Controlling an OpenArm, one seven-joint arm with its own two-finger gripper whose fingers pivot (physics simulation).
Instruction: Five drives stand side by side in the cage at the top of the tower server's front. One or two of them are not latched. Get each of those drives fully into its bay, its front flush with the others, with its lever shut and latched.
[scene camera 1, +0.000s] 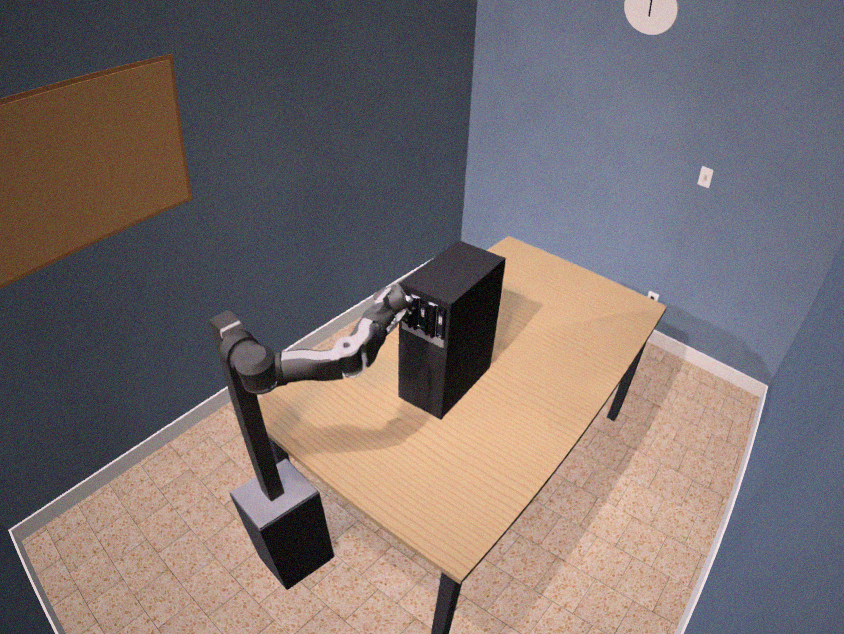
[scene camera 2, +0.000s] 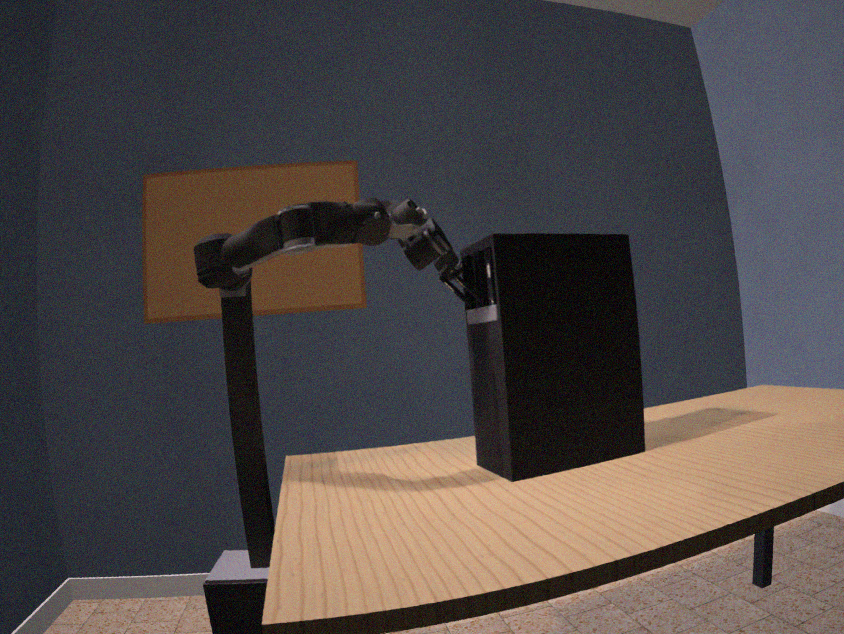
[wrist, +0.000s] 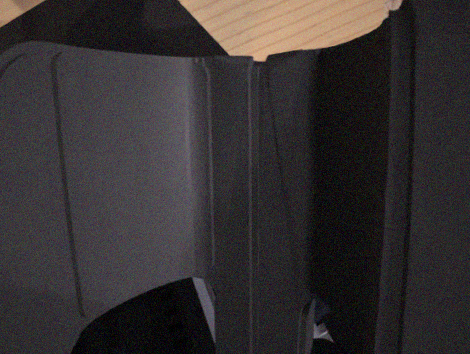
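The black tower server (scene camera 1: 470, 341) (scene camera 2: 566, 354) stands upright on the table. Its drive cage is at the top of the front, above a light grey strip. Drives (scene camera 1: 431, 319) with bright upright edges show in the cage's right part in scene camera 1. My arm and gripper hide the left part. My gripper (scene camera 1: 408, 316) (scene camera 2: 468, 298) (wrist: 276, 217) is shut and empty, its fingers slanting down to the cage front, tips at or just inside it. Contact is not clear. In the wrist view the fingers hide most of the cage. Which drive stands proud and how its lever stands cannot be told.
The wooden table (scene camera 1: 518, 436) (scene camera 2: 409, 545) carries the tower. The arm's dark post (scene camera 1: 253, 423) (scene camera 2: 244, 409) rises from a grey-topped base (scene camera 1: 276, 501) at the table's near left edge. A cork board (scene camera 1: 88, 163) (scene camera 2: 300, 272) hangs on the dark wall.
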